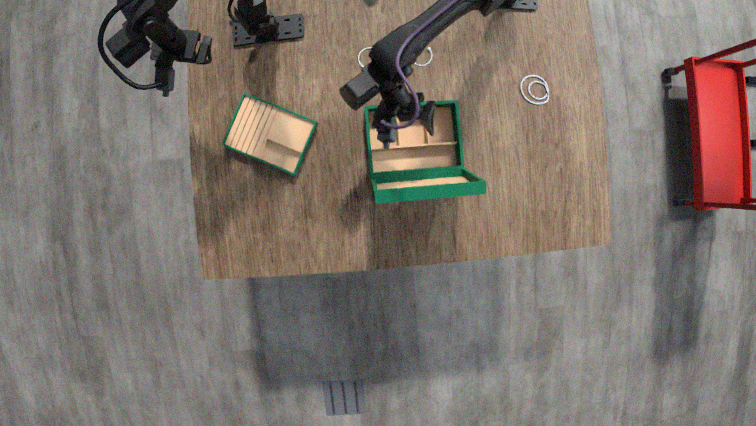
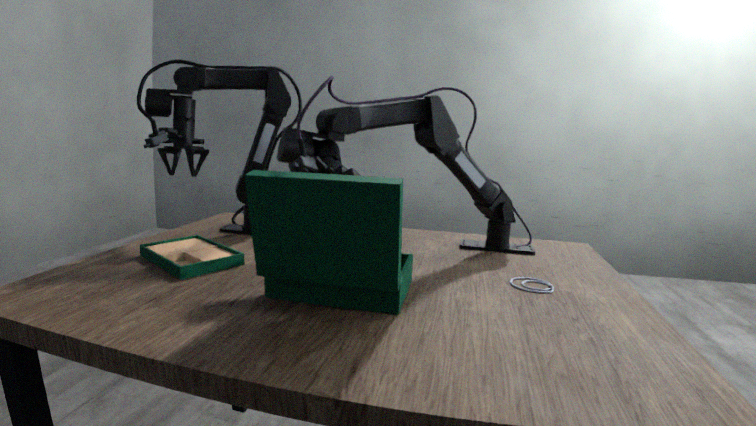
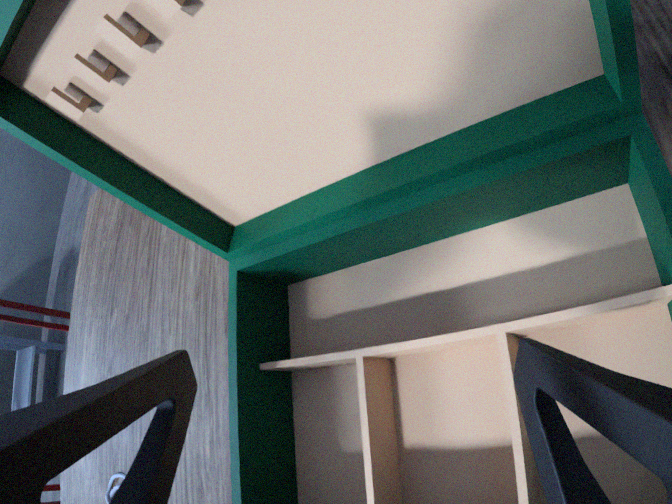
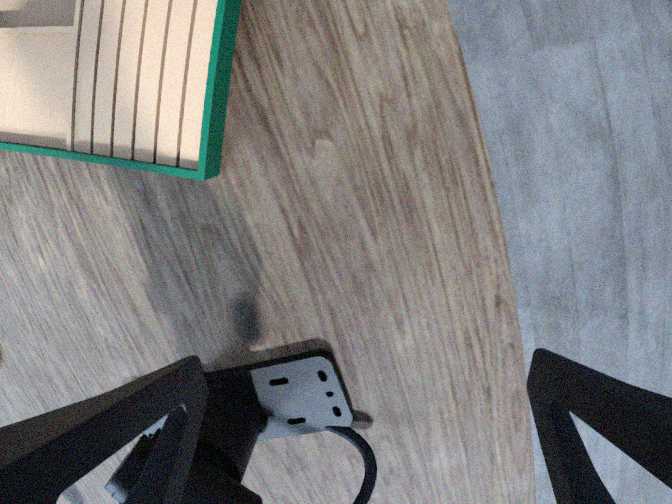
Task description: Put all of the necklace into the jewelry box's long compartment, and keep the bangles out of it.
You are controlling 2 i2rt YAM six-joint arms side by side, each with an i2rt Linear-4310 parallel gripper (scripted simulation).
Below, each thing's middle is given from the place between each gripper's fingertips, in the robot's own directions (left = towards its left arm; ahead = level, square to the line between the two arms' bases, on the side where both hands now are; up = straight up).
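My left gripper is now 10 mm above the green jewelry box (image 2: 335,240), 10 mm to the right of it and 30 mm short of it. As for my right gripper (image 1: 192,59), I see it 60 mm above the green jewelry box, 500 mm to the right of it and 300 mm short of it. Going by its middle, the green jewelry box is nearer to my left gripper than to my right gripper.
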